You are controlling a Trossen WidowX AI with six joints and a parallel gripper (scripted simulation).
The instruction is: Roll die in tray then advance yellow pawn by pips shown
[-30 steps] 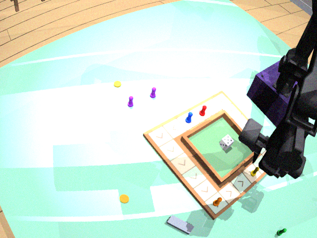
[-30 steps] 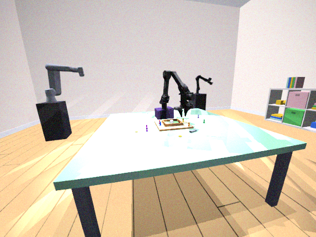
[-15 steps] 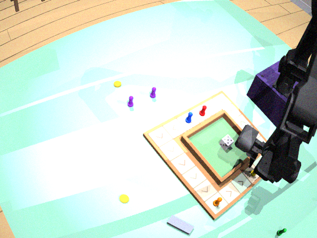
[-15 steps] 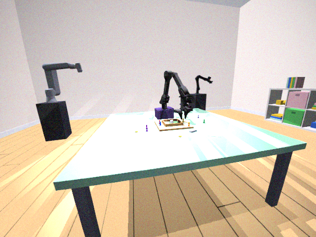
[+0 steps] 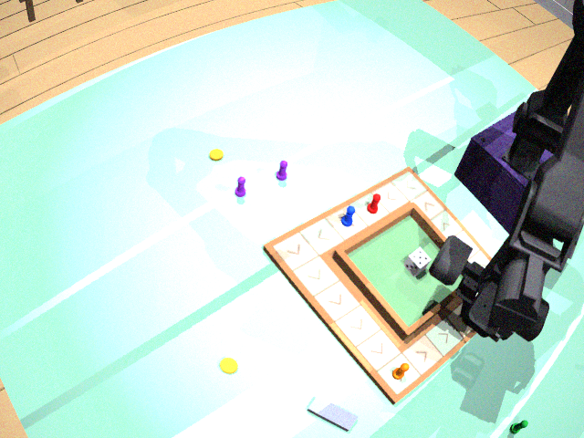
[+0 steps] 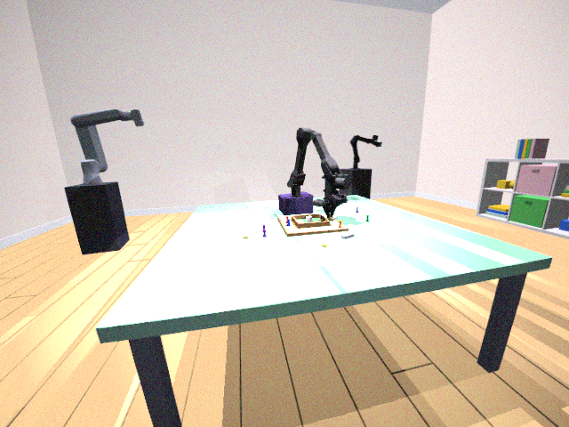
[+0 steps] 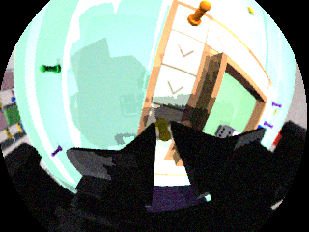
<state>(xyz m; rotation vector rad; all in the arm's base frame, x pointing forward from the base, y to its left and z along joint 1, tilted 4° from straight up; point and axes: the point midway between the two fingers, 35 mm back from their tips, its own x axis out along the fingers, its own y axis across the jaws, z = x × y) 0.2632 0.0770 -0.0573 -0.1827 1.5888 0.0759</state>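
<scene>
My gripper tip is now 11 cm to the left of the die and 1 cm past it. The rest, counted from my gripper tip: orange pawn (13 cm ahead, 2 cm to the right, 1 cm above); green pawn (18 cm to the left, 7 cm ahead, 1 cm below); yellow pawn (1 cm above).
</scene>
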